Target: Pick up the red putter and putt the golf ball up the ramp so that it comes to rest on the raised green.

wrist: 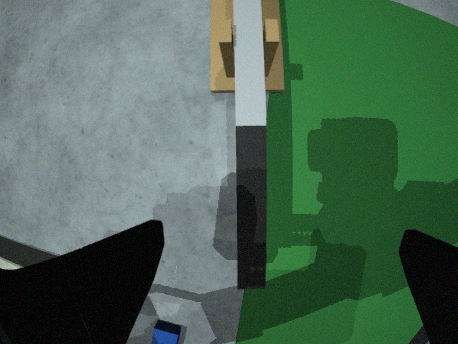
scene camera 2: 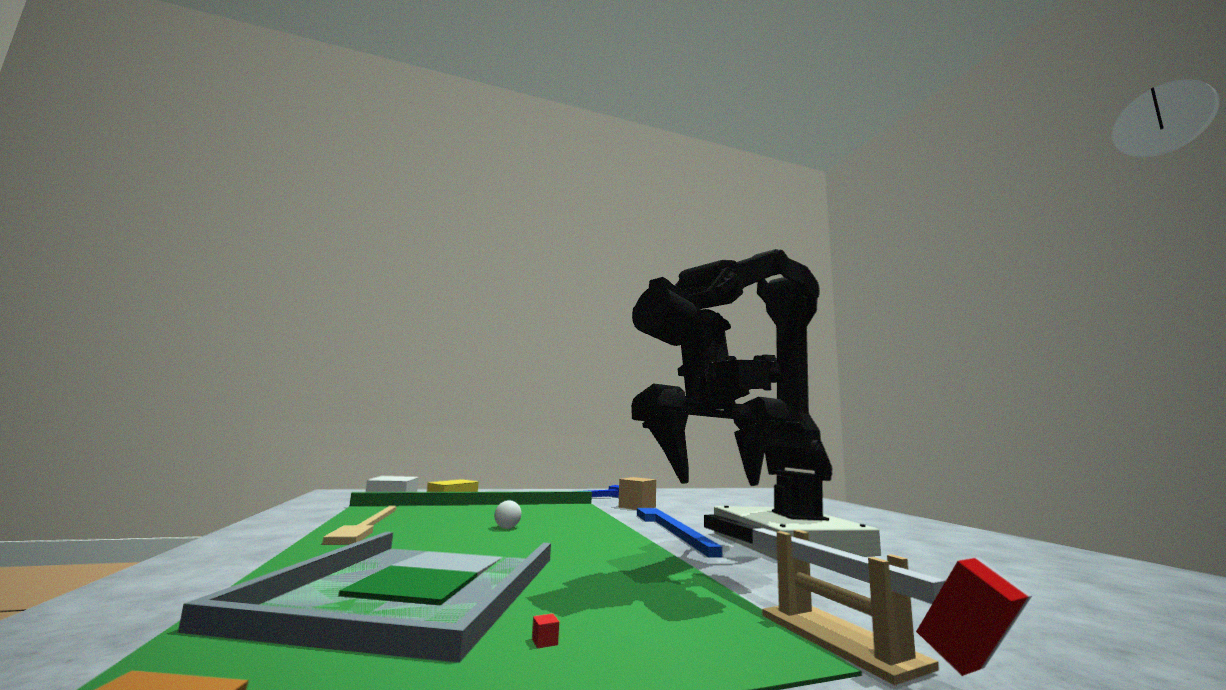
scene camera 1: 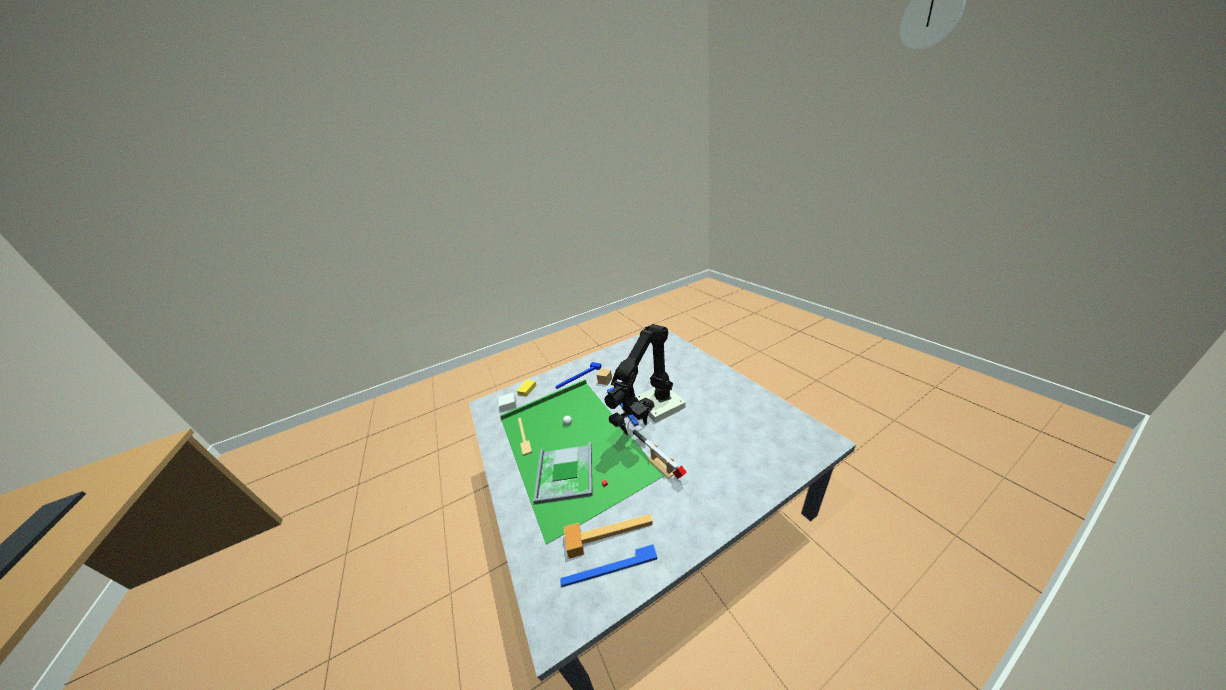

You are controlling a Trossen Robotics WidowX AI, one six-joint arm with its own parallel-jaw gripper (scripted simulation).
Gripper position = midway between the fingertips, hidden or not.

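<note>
You'd find my gripper [scene camera 2: 720,484] open and holding nothing, and it also shows in the wrist view [wrist: 289,240] and in scene camera 1 [scene camera 1: 636,429]. There's a green mat [scene camera 2: 626,606], and I can see that mat in the wrist view [wrist: 354,144] and in scene camera 1 [scene camera 1: 617,458] too. Then there's a wooden mallet [scene camera 1: 574,538]; in the wrist view the mallet is out of frame. A wooden paddle [scene camera 2: 347,534] is here as well, and in the wrist view the paddle is out of frame. I also see a blue bar [scene camera 1: 646,554], a blue bar [scene camera 2: 707,547] and a tan block [scene camera 2: 634,493].
</note>
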